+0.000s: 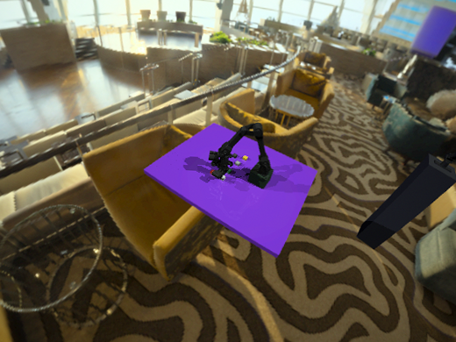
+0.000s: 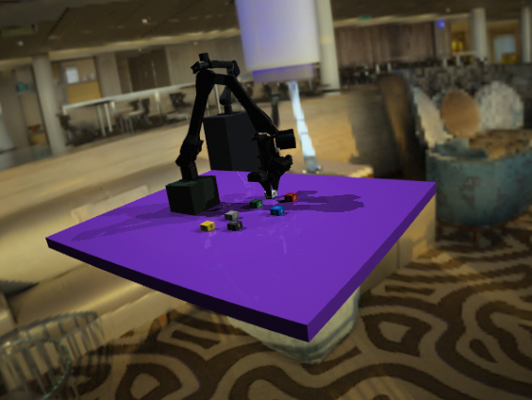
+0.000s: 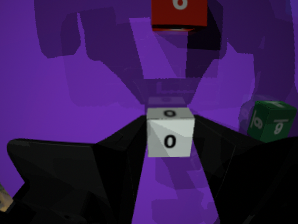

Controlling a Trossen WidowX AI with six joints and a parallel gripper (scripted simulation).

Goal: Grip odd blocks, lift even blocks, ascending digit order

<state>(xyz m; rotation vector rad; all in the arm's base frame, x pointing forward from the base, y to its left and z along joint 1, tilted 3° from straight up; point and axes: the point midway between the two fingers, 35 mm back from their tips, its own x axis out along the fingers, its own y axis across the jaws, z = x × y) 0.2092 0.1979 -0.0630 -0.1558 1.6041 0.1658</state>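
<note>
Now: gripper tip 10 mm past the white block. The rest, counted from my gripper tip: green block: 90 mm to the right, 10 mm ahead; then red block: 80 mm ahead, 10 mm to the left; then blue block: 140 mm ahead, 110 mm to the right.
</note>
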